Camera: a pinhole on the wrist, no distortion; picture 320 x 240 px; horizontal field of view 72.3 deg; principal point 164.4 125.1 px. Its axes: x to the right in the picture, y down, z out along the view. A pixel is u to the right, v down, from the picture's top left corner.
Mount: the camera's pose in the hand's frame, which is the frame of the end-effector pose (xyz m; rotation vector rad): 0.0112 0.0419 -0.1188 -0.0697 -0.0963 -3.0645
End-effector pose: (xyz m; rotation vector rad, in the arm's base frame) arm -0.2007 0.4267 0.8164 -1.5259 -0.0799 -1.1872
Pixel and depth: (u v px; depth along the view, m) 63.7 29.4 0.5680
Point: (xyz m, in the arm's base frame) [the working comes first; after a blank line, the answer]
In the camera's frame: -0.2612 -0.2482 0.5680

0.4063 0.4821 0.8315
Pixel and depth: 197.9 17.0 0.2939
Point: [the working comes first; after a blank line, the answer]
In the camera's frame: 0.0450 -0.1451 0.2939

0.0118 0.5014 0.6782
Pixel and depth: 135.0 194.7 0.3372
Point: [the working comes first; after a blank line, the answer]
In the camera's frame: -0.0453 0.1072 0.3372

-0.0498 0.5700 0.9334
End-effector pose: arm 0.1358 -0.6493 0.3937 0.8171 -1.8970 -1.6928
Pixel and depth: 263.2 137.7 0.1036
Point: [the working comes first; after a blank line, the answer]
In the camera's frame: 0.0467 0.0060 0.1036

0.1616 -0.6348 0.4356
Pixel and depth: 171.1 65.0 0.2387
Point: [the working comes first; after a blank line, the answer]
In the camera's frame: 0.0073 -0.0655 0.2387

0.0346 -0.5657 0.4989
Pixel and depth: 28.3 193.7 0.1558
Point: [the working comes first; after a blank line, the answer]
In the camera's frame: -0.0968 0.0488 0.1558

0.0262 -0.7063 0.3942
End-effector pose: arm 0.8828 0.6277 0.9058 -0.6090 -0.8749 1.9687
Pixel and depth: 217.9 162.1 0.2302
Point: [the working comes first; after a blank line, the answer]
In the camera's frame: 0.0562 0.0389 0.2302

0.8112 0.5553 0.9709
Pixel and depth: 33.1 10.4 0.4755
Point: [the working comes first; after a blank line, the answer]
In the camera's frame: -0.2851 -0.2490 0.4755

0.3311 0.6447 0.8258
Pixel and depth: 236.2 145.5 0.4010
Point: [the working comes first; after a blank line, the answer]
In the camera's frame: 0.1315 0.0374 0.4010

0.7208 0.4347 1.0810
